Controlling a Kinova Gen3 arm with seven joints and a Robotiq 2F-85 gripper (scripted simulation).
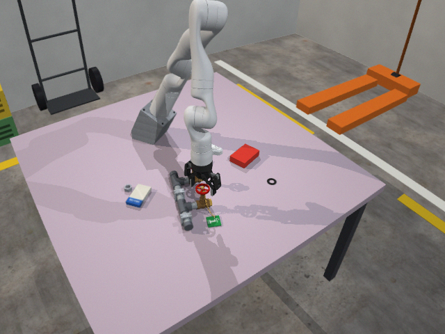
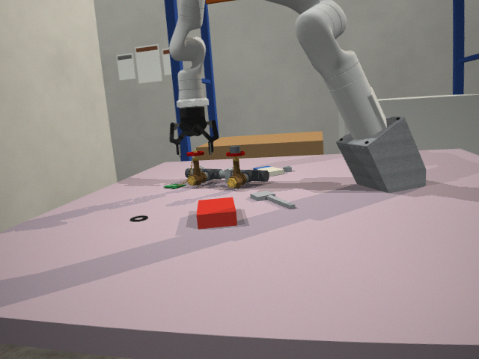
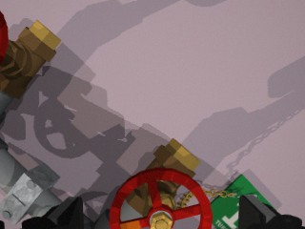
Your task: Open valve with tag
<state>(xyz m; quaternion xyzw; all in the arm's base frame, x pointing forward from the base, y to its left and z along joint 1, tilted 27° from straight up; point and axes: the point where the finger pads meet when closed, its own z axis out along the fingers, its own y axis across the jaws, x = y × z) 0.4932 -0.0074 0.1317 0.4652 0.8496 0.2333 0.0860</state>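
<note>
Now: hand 100 mm above the green tag, 80 mm short of it and 20 mm to the right of it. Round my hand: grey nut (260 mm to the right, 200 mm behind, 100 mm below); grey hammer-shaped tool (290 mm behind, 120 mm to the left, 100 mm below); blue box (220 mm to the right, 150 mm behind, 100 mm below).
</note>
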